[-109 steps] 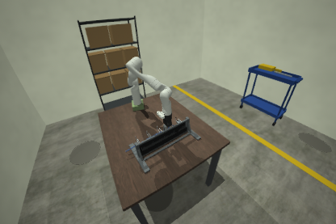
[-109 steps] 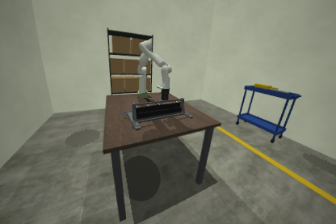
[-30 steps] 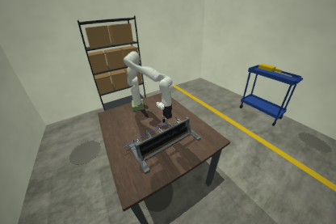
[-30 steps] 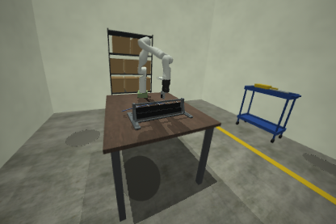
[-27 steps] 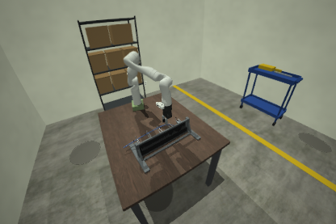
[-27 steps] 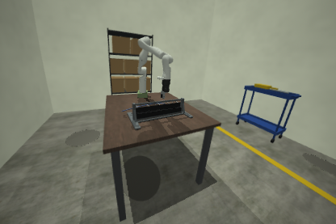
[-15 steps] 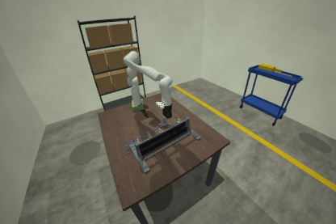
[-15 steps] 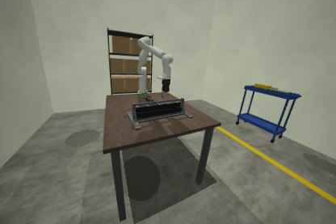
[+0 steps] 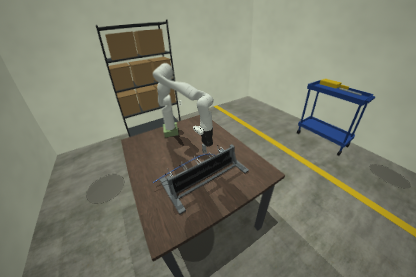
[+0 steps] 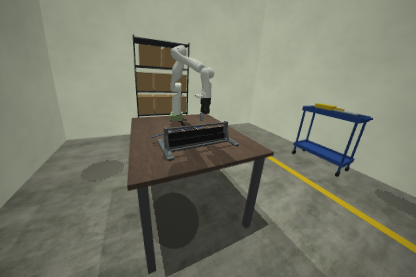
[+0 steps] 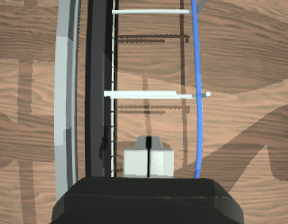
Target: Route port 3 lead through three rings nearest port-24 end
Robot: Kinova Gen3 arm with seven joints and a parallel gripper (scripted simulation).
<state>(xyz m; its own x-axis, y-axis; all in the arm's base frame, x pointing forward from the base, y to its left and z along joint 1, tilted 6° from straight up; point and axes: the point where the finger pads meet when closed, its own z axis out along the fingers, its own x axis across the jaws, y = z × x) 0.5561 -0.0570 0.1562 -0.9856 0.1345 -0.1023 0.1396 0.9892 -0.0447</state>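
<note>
Right now my hand is 90 mm above the patch-panel rack, 50 mm to the left of it and 50 mm short of it.
</note>
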